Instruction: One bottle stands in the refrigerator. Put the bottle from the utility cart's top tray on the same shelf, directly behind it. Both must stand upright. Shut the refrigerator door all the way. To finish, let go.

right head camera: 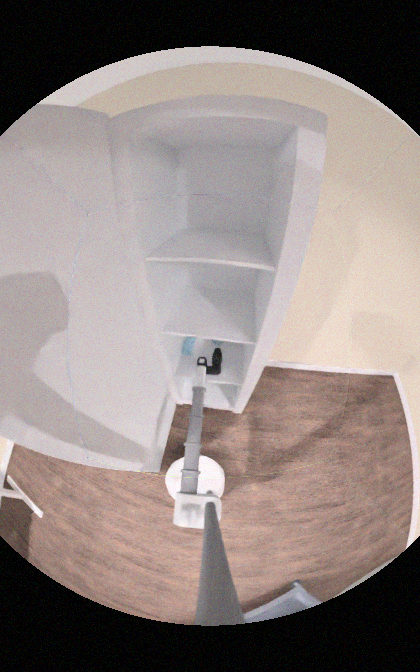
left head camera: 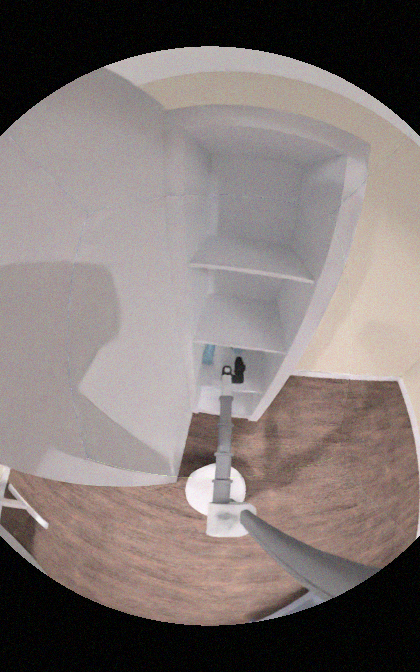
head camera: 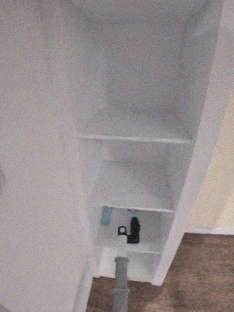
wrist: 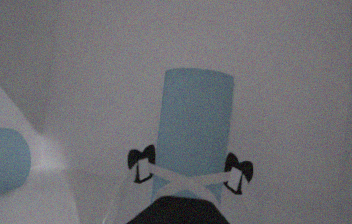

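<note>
My gripper is shut on a light-blue bottle, deep in the refrigerator below the second visible shelf board. The held bottle looks nearly upright; its base is hidden, so contact with the shelf cannot be told. Another light-blue bottle stands to the left of the black wrist, on the lower shelf; part of it shows at the wrist view's left edge. The refrigerator door stands wide open on the left.
Two shelf boards lie above the arm. The refrigerator's side walls flank the gripper. A grey-blue tray corner shows at the bottom right. A white leg frame stands at the lower left.
</note>
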